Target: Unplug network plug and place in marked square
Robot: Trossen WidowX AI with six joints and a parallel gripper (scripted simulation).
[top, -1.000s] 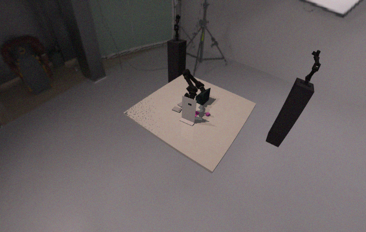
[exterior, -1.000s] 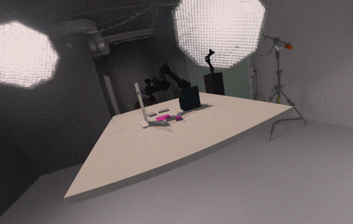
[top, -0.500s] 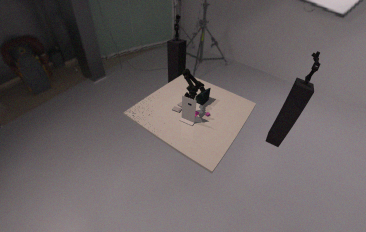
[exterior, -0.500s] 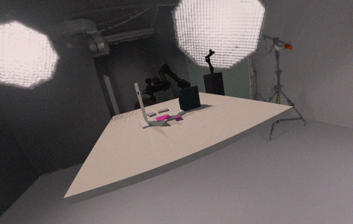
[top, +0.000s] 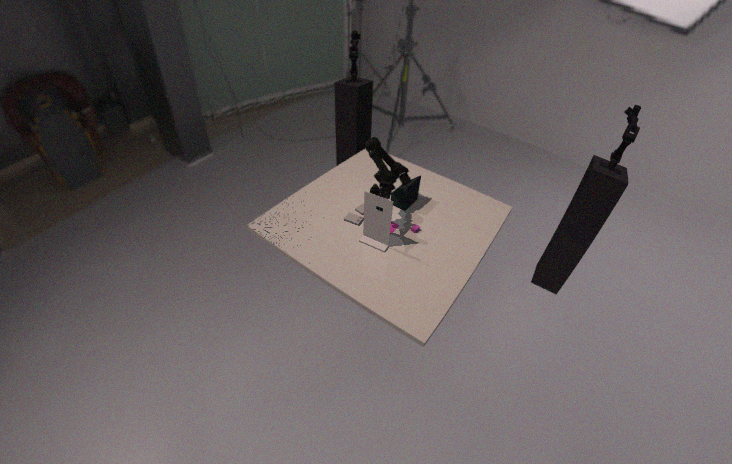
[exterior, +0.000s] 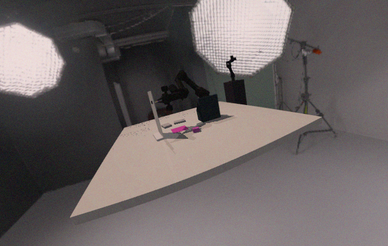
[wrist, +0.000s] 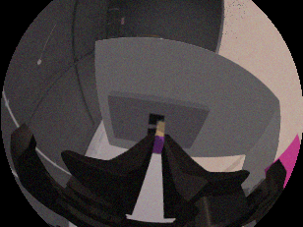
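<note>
Now: gripper tip 250 mm above the magenta marked square, 110 mm past it and 20 mm to the left of it. The rest, counted from my gripper tip: upright panel 100 mm below, 40 mm ahead, 10 mm to the left; then network plug right at my gripper tip.
</note>
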